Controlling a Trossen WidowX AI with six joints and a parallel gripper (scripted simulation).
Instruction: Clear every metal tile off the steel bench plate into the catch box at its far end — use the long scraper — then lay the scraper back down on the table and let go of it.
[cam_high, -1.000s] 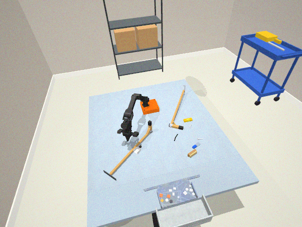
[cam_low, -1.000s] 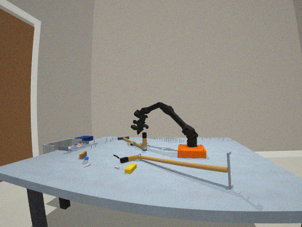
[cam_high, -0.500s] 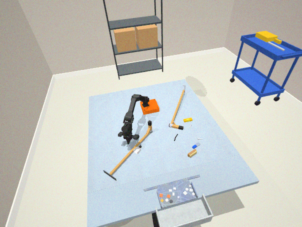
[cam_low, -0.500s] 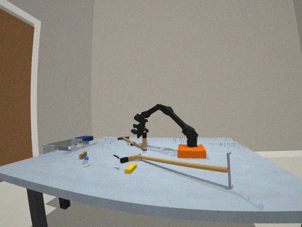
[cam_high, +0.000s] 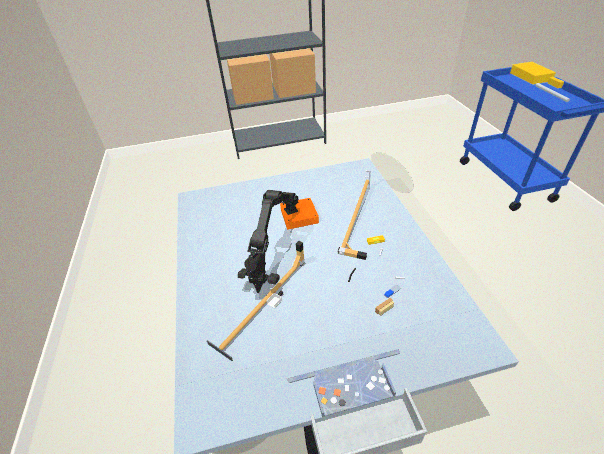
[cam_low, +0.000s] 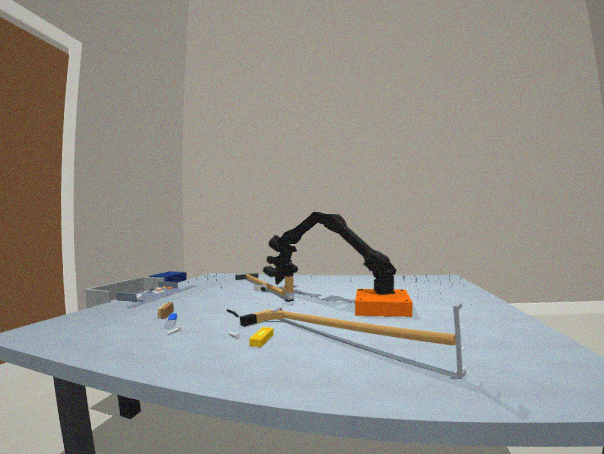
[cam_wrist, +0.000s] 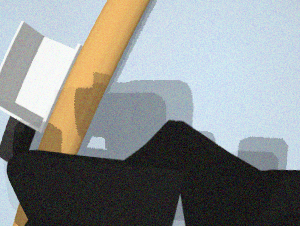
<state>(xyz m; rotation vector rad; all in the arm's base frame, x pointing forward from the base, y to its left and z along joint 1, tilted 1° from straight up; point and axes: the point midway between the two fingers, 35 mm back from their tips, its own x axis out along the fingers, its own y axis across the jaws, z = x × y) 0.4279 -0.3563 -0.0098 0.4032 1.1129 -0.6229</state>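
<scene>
My gripper tip is 6 cm short of the scraper, 1 cm to the right of it and 5 cm below it. Also, from my gripper tip: white-and-black piece (6 cm ahead, 7 cm to the left, 1 cm below); wooden block (34 cm ahead, 47 cm to the left); black curved strip (10 cm ahead, 44 cm to the left, 1 cm below).
</scene>
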